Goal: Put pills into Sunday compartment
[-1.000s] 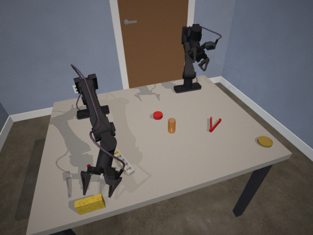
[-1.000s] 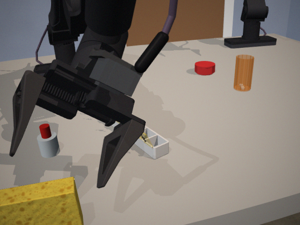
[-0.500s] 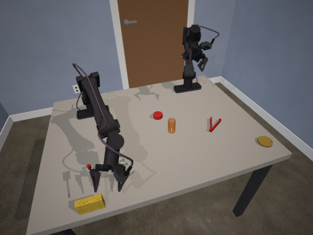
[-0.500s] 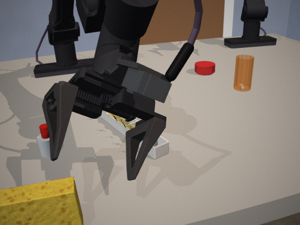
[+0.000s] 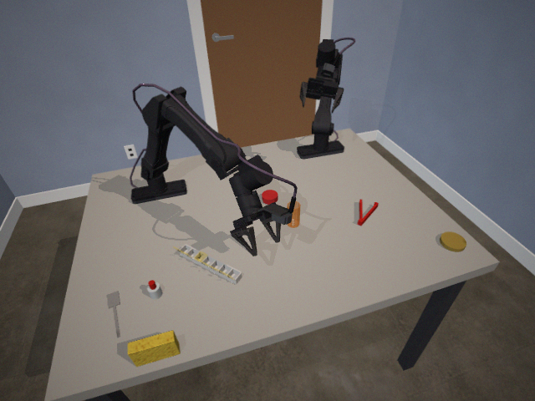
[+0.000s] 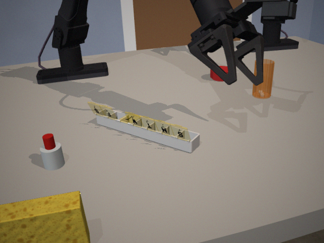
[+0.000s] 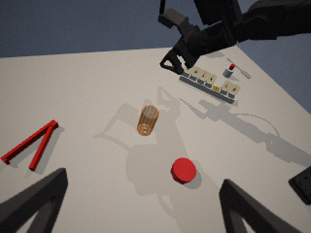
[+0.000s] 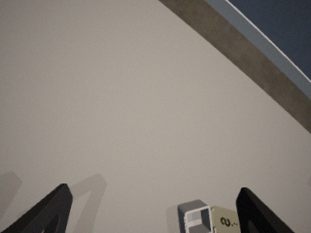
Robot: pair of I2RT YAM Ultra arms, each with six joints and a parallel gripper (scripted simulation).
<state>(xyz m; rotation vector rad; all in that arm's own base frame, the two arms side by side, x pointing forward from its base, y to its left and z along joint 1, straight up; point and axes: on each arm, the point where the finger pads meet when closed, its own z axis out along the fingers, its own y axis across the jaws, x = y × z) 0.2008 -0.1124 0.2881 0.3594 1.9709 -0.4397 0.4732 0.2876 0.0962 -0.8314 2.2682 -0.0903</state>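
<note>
Right now the orange pill bottle is 15 cm behind my right hand, 16 cm to the left of it and 9 cm below it. From my right hand the other things lie so: yellow sponge 12 cm ahead, 32 cm to the right, 8 cm below; red cap 29 cm behind, 14 cm to the left, 10 cm below.
</note>
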